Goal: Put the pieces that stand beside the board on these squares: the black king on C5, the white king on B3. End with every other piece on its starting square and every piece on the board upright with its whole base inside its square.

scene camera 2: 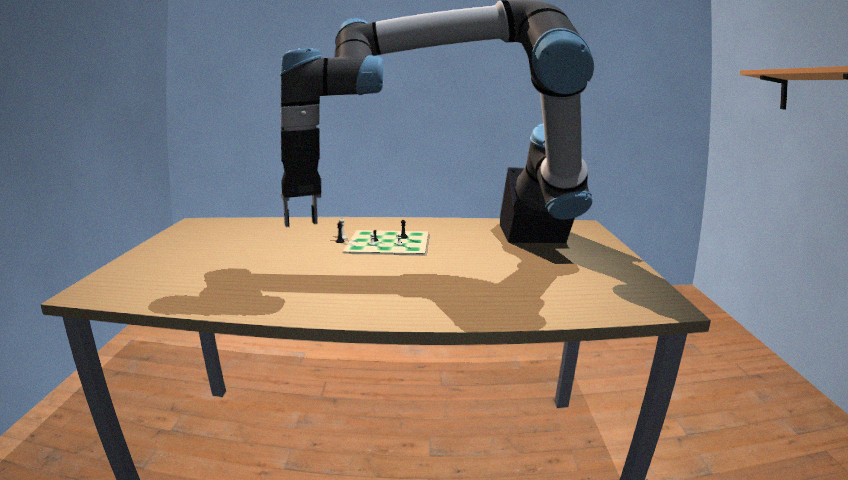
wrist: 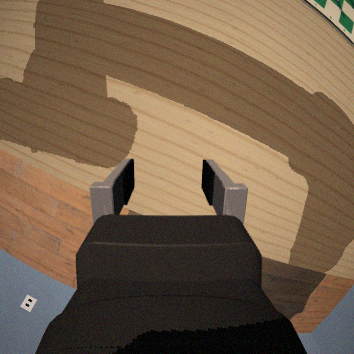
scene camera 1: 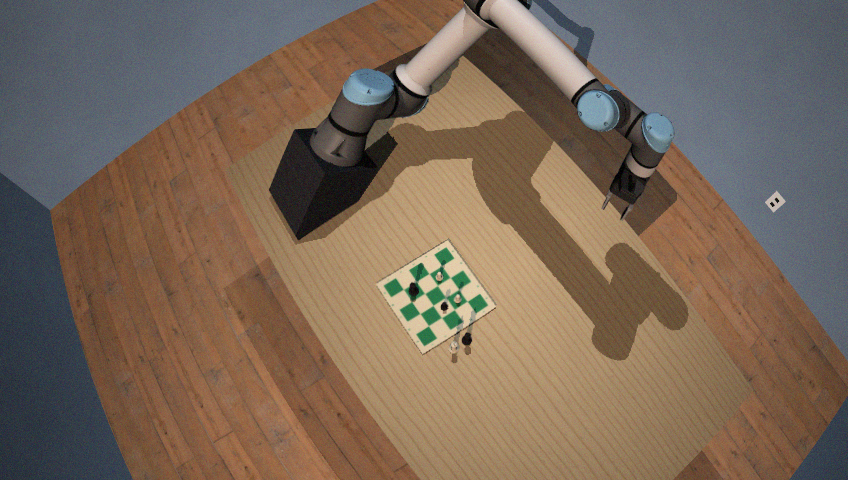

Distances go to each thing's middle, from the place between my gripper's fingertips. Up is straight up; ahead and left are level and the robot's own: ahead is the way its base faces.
Right now the chessboard [scene camera 1: 421, 315] is 43 cm to the right of my hand, 21 cm behind it and 16 cm below it.
